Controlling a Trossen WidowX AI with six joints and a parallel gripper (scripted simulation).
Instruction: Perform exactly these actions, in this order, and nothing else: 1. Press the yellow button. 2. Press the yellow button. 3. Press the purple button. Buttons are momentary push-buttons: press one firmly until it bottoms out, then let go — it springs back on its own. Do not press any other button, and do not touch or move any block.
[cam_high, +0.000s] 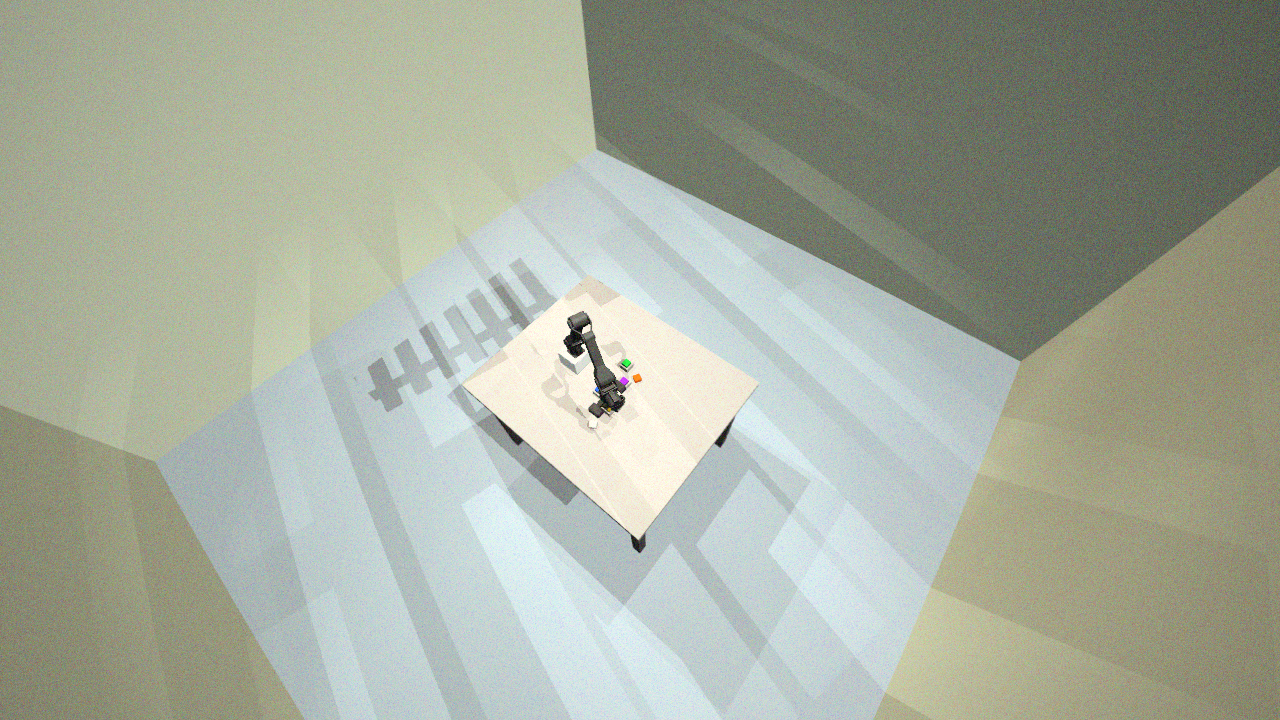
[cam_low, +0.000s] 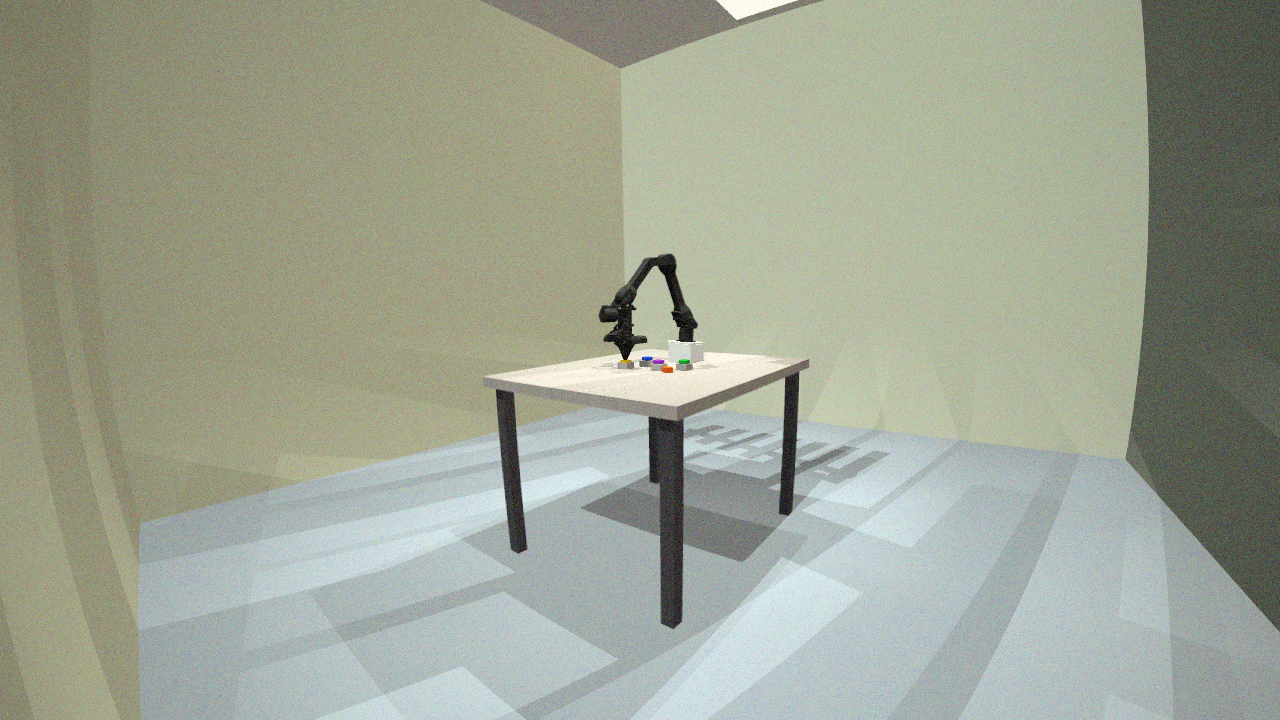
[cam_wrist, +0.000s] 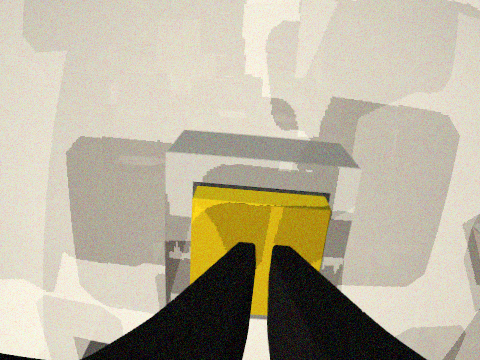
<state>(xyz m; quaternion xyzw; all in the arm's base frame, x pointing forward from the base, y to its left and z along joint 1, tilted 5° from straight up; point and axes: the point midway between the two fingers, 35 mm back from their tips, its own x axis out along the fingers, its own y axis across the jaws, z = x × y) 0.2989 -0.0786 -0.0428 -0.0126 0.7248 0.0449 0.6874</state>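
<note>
Now: gripper tip 1 cm above the yellow button. From my gripper tip the other things lie so: white block: 10 cm to the right, 2 cm below; purple button: 14 cm to the left, 4 cm behind; blue button: 10 cm behind, 3 cm to the left.
</note>
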